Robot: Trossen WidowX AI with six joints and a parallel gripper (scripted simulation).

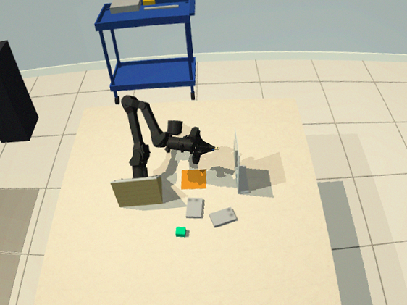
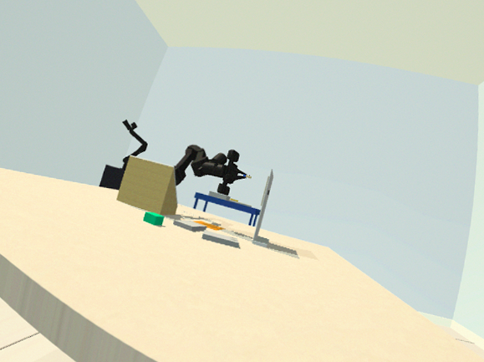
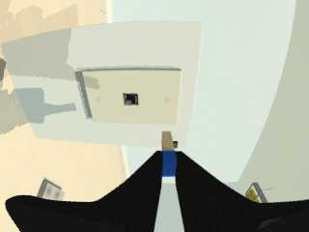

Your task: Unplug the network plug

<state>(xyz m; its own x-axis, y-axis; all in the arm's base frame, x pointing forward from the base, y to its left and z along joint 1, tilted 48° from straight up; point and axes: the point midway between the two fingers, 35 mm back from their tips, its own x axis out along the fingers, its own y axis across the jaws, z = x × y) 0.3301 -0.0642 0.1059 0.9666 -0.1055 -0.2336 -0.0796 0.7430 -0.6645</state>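
Now: the orange marked square 230 mm below my gripper tip, 110 mm behind it and 20 mm to the left of it. Also, from my gripper tip: green cube 280 mm to the right, 220 mm below, 170 mm behind; then upright grey panel 110 mm below, 110 mm ahead; then blue network plug 10 mm ahead.
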